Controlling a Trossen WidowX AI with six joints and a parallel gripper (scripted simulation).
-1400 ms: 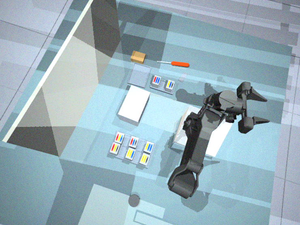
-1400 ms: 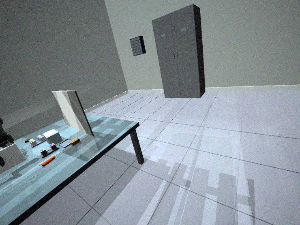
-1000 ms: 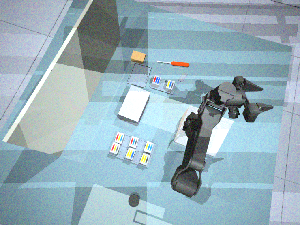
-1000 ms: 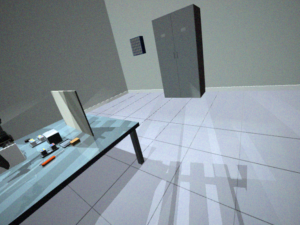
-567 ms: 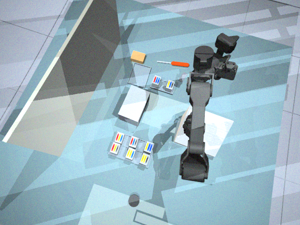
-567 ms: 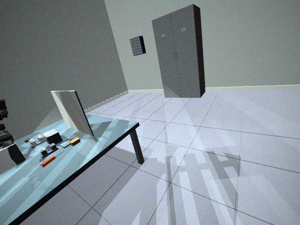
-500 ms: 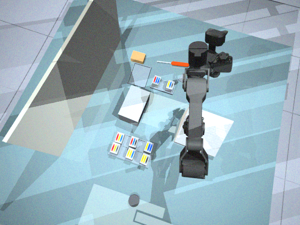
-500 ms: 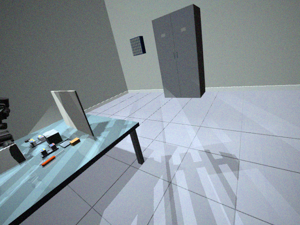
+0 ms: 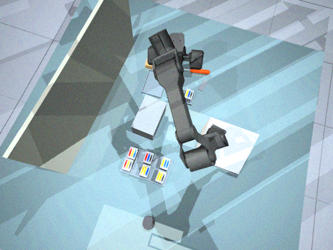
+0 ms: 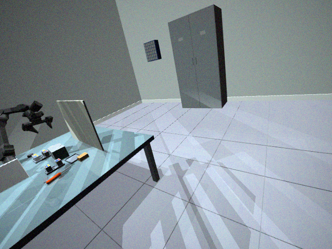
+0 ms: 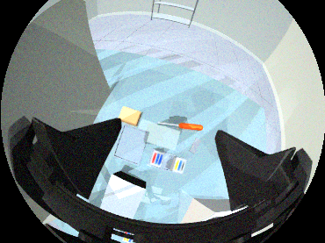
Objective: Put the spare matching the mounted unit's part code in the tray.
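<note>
The spare is 130 mm behind my gripper tip, 350 mm to the left of it and 270 mm below it. Round my gripper tip: flat grey tray 80 mm ahead, 20 mm to the left, 310 mm below; rack 60 mm behind, 20 mm to the left, 300 mm below; grey mounted unit 20 mm ahead, 210 mm to the left, 260 mm below.
</note>
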